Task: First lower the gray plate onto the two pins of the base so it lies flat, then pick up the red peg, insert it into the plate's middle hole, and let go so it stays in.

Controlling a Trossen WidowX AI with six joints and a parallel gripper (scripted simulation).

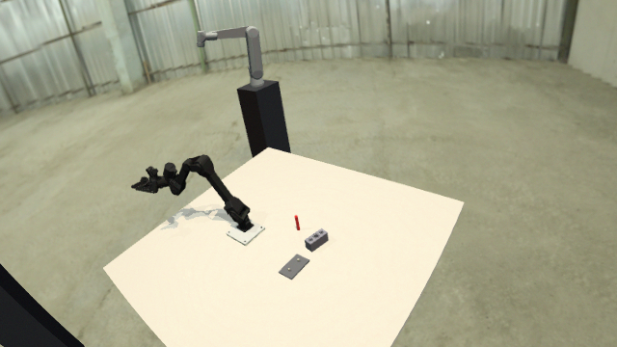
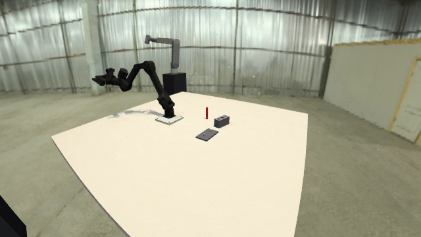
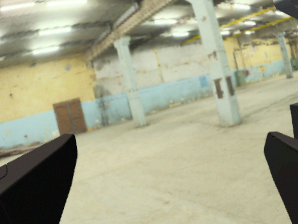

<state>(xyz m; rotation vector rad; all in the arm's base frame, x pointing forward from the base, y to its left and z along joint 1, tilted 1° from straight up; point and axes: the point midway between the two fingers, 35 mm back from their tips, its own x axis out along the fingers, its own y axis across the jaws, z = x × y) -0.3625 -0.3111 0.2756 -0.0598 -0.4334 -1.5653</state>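
The gray plate lies 71 cm ahead of my gripper tip, 45 cm to the left of it and 27 cm below it. From my gripper tip the other things lie so: base: 72 cm ahead, 30 cm to the left, 30 cm below; red peg: 58 cm ahead, 48 cm to the left, 27 cm below.
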